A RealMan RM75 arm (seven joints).
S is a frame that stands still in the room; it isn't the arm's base.
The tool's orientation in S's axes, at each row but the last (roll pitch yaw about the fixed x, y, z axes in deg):
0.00, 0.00, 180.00
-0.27, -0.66, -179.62
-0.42, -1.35, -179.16
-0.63, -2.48, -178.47
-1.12, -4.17, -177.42
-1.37, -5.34, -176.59
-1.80, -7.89, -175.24
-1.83, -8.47, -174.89
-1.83, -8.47, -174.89
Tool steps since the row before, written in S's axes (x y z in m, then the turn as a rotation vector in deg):
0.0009, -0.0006, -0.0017, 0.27, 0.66, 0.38
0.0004, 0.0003, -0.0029, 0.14, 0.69, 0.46
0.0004, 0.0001, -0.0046, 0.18, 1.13, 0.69
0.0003, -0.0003, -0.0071, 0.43, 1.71, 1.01
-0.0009, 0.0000, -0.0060, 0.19, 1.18, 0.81
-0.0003, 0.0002, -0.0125, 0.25, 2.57, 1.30
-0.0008, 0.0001, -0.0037, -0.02, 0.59, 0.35
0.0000, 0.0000, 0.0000, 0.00, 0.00, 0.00
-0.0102, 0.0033, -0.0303, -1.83, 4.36, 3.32
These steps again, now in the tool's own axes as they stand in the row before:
-0.0009, 0.0006, -0.0017, -0.27, -0.66, 0.38
-0.0004, -0.0003, -0.0029, -0.14, -0.69, 0.46
-0.0005, -0.0001, -0.0046, -0.18, -1.13, 0.69
-0.0006, 0.0004, -0.0071, -0.43, -1.71, 1.01
0.0005, 0.0001, -0.0060, -0.18, -1.19, 0.80
-0.0009, 0.0001, -0.0125, -0.28, -2.58, 1.27
0.0003, 0.0000, -0.0038, 0.02, -0.60, 0.33
0.0000, 0.0000, 0.0000, 0.00, 0.00, 0.00
0.0053, -0.0032, -0.0315, 1.91, -4.60, 2.93

